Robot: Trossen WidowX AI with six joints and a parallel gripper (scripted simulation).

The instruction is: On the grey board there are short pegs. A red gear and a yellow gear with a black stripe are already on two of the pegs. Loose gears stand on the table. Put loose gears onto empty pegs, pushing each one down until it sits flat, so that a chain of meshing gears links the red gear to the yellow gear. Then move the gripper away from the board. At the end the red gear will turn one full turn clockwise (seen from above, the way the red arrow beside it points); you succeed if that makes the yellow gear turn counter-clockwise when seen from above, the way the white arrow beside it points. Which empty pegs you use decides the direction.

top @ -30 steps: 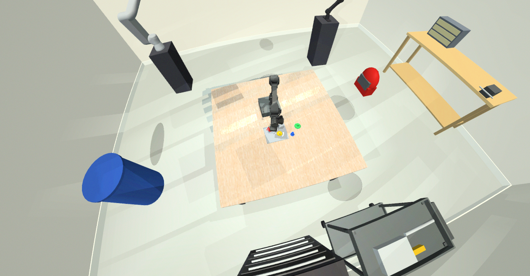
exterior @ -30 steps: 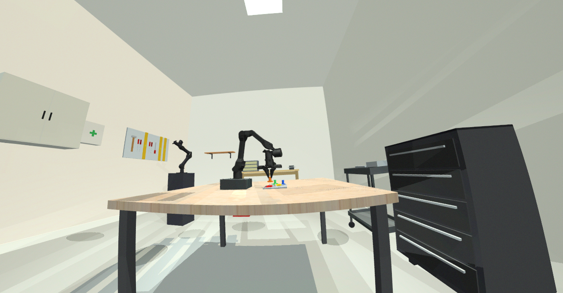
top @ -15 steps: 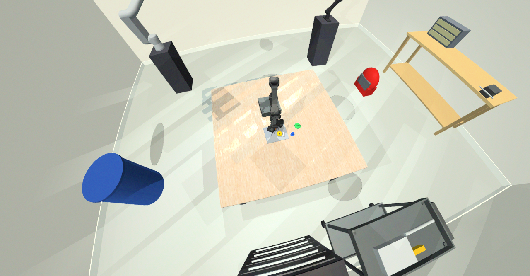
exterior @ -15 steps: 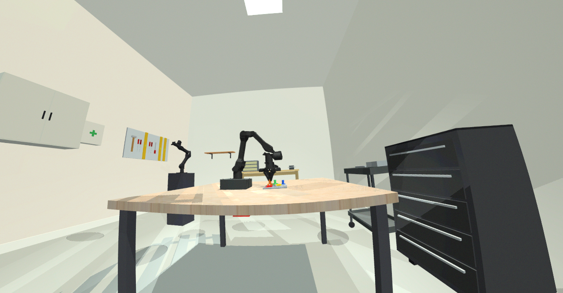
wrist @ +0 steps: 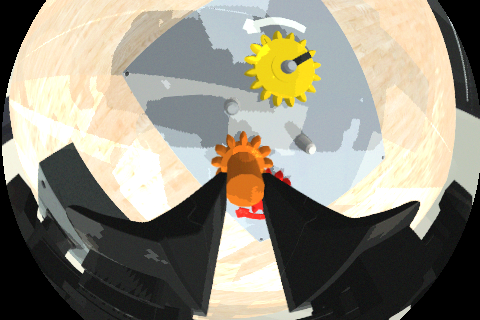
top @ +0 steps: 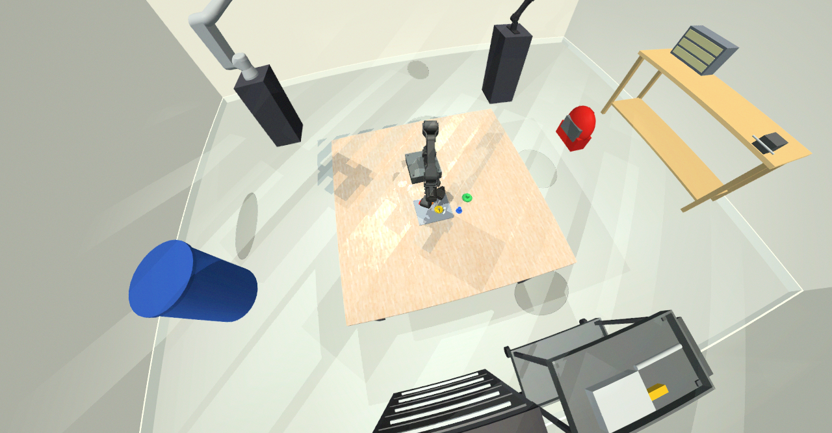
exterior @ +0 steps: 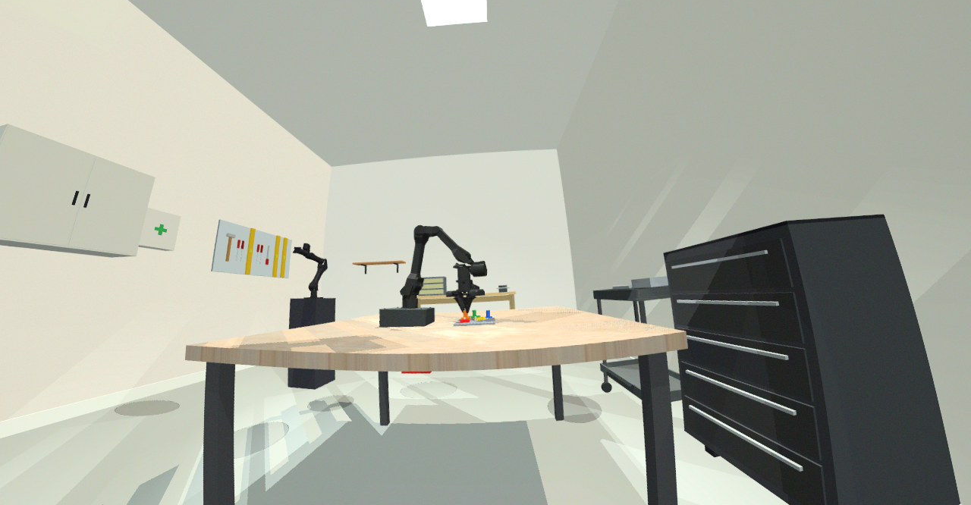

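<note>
My gripper tip is now 40 mm to the left of the red gear and 30 mm above it. Round my gripper tip: orange gear: 10 mm below; then grey board: 40 mm ahead, 10 mm to the left, 40 mm below; then blue gear: 90 mm ahead, 160 mm to the left, 30 mm below.
</note>
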